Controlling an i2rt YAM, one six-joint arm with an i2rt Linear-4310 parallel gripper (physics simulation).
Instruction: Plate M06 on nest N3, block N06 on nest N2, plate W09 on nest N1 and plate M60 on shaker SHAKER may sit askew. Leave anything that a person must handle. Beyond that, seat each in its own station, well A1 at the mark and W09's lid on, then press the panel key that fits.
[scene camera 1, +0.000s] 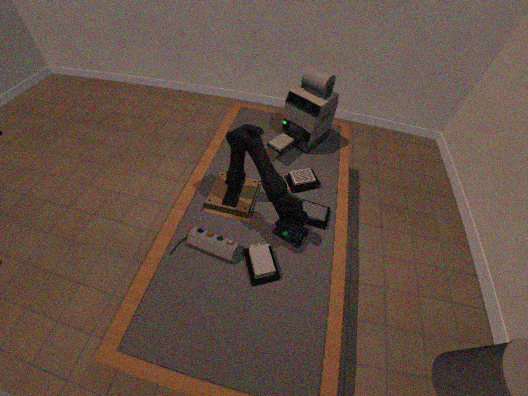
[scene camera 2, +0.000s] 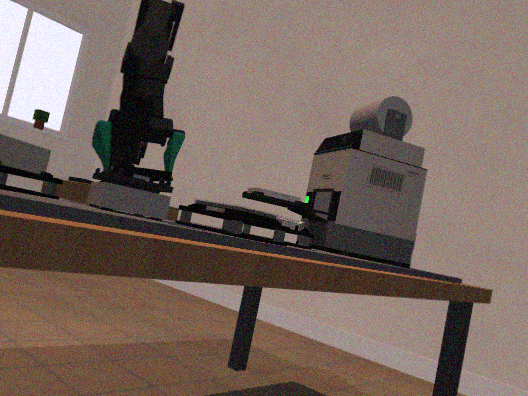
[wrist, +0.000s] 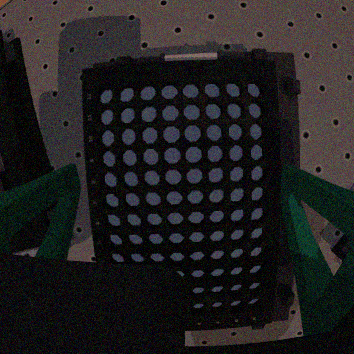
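Note:
My gripper (scene camera 1: 291, 233) (scene camera 2: 136, 172) (wrist: 179, 175) is open, its green fingers on either side of a black well plate (wrist: 150, 75), with nothing gripped. The plate lies on a low grey station (scene camera 2: 127, 201); a dark base edge (wrist: 289, 115) shows along its right side in the wrist view. A tall pale block (scene camera 1: 262, 260) (scene camera 2: 25, 155) stands on a black nest. A grey-topped plate (scene camera 1: 316, 212) and a pale plate with dark wells (scene camera 1: 302, 176) sit on two more nests. The key panel (scene camera 1: 212, 245) has blue, yellow, green and white keys. Labels and the mark are unreadable.
A boxy machine (scene camera 1: 310, 117) (scene camera 2: 370, 200) with a roll on top and a green light stands at the far end. A pale plate (scene camera 1: 281, 142) (scene camera 2: 272, 194) rests on its extended tray. The arm's wooden base (scene camera 1: 245, 205) stands behind the panel. A cable runs left from the panel.

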